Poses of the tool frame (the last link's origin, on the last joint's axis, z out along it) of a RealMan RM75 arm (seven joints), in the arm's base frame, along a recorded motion.
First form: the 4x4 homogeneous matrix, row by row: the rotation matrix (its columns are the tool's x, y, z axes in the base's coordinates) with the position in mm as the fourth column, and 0 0 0 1 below. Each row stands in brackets.
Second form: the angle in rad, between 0 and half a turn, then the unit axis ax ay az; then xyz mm. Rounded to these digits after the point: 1 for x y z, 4 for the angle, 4 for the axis.
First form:
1: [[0.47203, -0.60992, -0.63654, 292.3], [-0.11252, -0.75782, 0.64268, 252.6], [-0.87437, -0.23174, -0.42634, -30.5], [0, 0, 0, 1]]
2: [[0.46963, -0.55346, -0.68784, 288.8], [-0.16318, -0.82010, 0.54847, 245.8], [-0.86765, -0.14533, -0.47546, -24.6], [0, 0, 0, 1]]
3: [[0.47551, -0.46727, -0.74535, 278.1], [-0.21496, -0.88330, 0.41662, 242.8], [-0.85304, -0.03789, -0.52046, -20.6], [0, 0, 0, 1]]
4: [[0.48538, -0.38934, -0.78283, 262.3], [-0.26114, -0.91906, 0.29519, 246.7], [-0.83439, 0.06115, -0.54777, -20.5], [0, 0, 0, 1]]
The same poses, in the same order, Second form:
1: 2.5984, -0.8459, 0.2301, 0.4812, 292.3, 252.6, -30.5
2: 2.7213, -0.8501, 0.2203, 0.4782, 288.8, 245.8, -24.6
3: 2.8729, -0.8561, 0.2029, 0.4753, 278.1, 242.8, -20.6
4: 3.0053, -0.8611, 0.1897, 0.4717, 262.3, 246.7, -20.5
